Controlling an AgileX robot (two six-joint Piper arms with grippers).
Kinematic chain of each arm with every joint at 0, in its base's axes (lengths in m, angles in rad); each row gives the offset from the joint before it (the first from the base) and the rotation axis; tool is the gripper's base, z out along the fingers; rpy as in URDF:
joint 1: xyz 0 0 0.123 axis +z
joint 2: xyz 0 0 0 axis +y
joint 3: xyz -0.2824 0 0.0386 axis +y
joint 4: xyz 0.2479 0 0.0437 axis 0.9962 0 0.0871
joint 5: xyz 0 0 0 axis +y
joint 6: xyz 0.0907 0 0.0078 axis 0.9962 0 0.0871
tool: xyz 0 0 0 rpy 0 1.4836 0
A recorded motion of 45 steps. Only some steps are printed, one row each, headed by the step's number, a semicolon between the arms.
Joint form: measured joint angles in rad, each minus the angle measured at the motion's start. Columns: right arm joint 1, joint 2, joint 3, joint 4, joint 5, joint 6; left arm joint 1, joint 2, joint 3, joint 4, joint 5, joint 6.
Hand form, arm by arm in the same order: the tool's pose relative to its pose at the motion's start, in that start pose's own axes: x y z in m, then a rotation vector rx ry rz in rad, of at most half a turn. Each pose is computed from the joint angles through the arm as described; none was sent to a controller.
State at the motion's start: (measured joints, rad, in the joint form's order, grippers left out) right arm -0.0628 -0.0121 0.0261 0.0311 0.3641 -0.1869; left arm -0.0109 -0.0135 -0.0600 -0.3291 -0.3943 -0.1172
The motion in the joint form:
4: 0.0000 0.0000 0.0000 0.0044 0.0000 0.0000; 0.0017 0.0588 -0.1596 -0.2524 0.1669 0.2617
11: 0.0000 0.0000 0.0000 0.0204 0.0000 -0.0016; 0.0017 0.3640 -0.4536 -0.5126 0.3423 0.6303
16: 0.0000 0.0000 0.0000 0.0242 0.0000 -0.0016; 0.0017 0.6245 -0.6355 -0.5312 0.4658 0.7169
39: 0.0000 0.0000 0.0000 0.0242 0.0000 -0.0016; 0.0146 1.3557 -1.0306 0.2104 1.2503 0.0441
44: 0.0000 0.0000 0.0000 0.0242 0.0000 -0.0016; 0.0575 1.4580 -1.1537 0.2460 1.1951 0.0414
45: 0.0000 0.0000 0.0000 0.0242 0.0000 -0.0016; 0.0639 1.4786 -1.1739 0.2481 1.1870 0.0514
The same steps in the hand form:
4: 0.0000 0.0001 0.0000 -0.0015 -0.0003 0.0041; -0.0266 -0.0142 0.0161 -0.0350 0.0748 0.0087
11: -0.0001 0.0007 0.0000 -0.0071 -0.0014 0.0175; -0.0550 -0.0440 0.0785 -0.0138 0.2635 0.1153
16: -0.0002 0.0008 0.0000 -0.0085 -0.0016 0.0210; -0.0460 -0.0570 0.1352 0.0270 0.4463 0.1756
39: -0.0002 0.0008 0.0000 -0.0085 -0.0016 0.0210; 0.0913 -0.0061 0.2198 -0.2936 1.5391 0.2371
44: -0.0002 0.0008 0.0000 -0.0085 -0.0016 0.0210; 0.0948 0.0085 0.2567 -0.3229 1.4507 0.2691
45: -0.0002 0.0008 0.0000 -0.0085 -0.0016 0.0210; 0.0969 0.0115 0.2625 -0.3207 1.4431 0.2787

